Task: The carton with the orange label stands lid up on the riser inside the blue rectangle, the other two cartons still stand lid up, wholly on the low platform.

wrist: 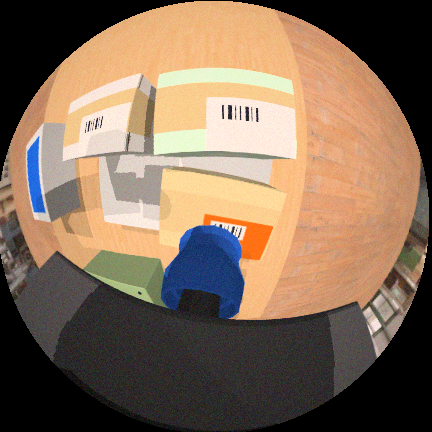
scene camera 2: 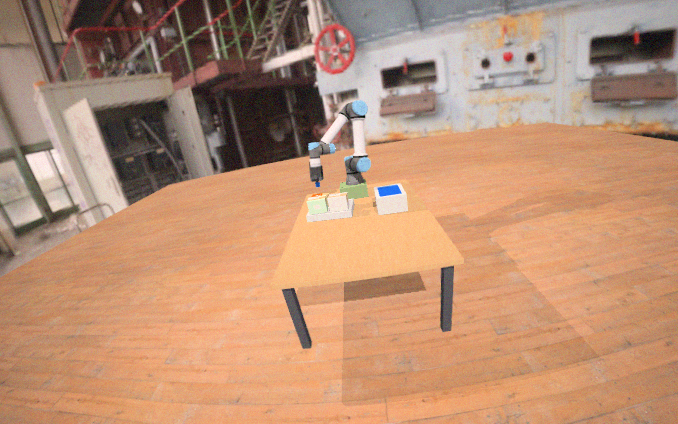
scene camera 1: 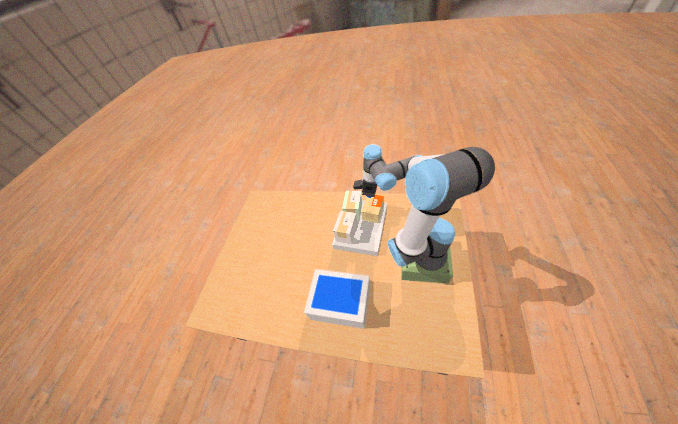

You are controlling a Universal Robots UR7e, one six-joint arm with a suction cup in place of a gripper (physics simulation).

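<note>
The carton with the orange label (scene camera 1: 371,212) (scene camera 2: 316,194) (wrist: 220,197) stands lid up on the low platform (scene camera 1: 355,248) (scene camera 2: 330,217) (wrist: 132,216). My suction cup (scene camera 1: 369,196) (scene camera 2: 317,184) (wrist: 211,237) is off and holds no carton; it hangs a little above the orange-labelled carton and covers part of its label in the wrist view. A green-striped carton (scene camera 1: 351,201) (scene camera 2: 317,205) (wrist: 182,107) and a white-striped carton (scene camera 1: 344,225) (scene camera 2: 338,202) (wrist: 106,124) stand lid up on the platform. The white riser (scene camera 1: 366,295) (scene camera 2: 391,204) (wrist: 59,172) bears the blue rectangle (scene camera 1: 337,295) (scene camera 2: 389,190) (wrist: 35,175), with no carton on it.
The arm stands on a green base block (scene camera 1: 425,274) (scene camera 2: 354,190) (wrist: 125,270), beside the platform and the riser. All stand on the wooden table (scene camera 1: 260,260) (scene camera 2: 370,245). The two other cartons stand close beside the orange-labelled one's row.
</note>
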